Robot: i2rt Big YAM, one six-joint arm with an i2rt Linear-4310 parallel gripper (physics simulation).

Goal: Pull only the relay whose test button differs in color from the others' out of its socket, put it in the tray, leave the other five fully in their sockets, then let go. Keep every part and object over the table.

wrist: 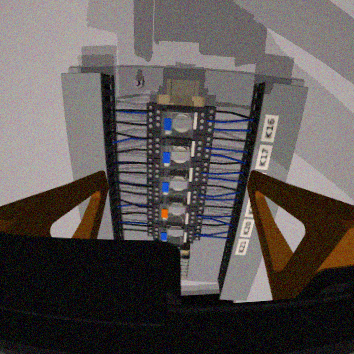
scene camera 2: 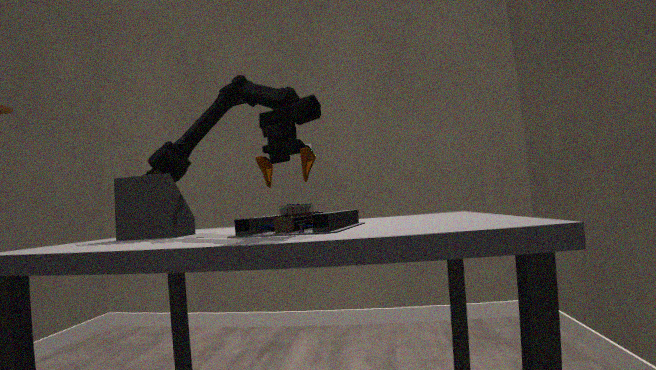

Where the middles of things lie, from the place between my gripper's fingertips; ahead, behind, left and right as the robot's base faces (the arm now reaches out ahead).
Scene:
The panel base plate (wrist: 232, 91) is 120 mm below my hand, 80 mm to the left of it and 30 mm ahead of it.

